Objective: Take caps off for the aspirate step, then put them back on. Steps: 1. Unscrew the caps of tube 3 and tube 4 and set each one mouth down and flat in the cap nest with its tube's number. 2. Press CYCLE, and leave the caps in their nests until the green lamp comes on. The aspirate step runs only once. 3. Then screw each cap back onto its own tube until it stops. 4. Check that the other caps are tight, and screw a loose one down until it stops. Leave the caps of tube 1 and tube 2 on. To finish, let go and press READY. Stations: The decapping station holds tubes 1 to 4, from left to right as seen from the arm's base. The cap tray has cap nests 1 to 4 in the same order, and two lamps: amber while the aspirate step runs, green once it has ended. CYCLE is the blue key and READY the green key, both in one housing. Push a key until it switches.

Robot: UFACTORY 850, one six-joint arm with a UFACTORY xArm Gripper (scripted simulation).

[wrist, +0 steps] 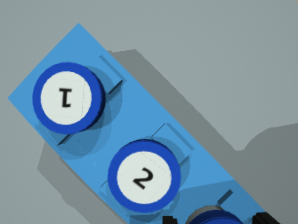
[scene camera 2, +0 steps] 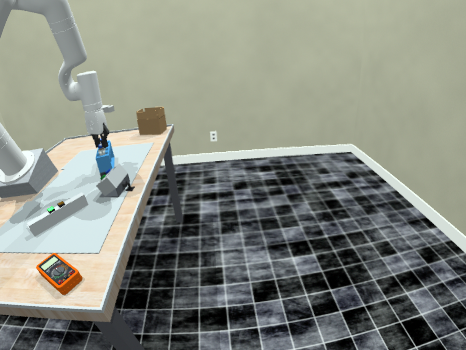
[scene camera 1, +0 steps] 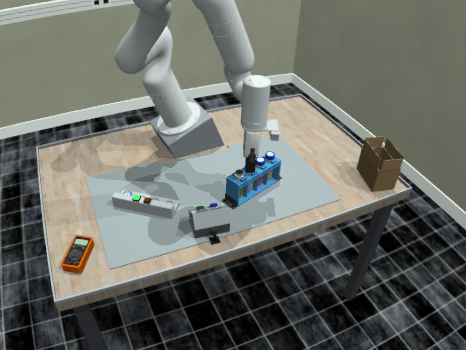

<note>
I see a cardboard box (scene camera 1: 369,165).
The cardboard box also shows in scene camera 2 (scene camera 2: 148,124). The wrist view misses the cardboard box: it is out of frame.
</note>
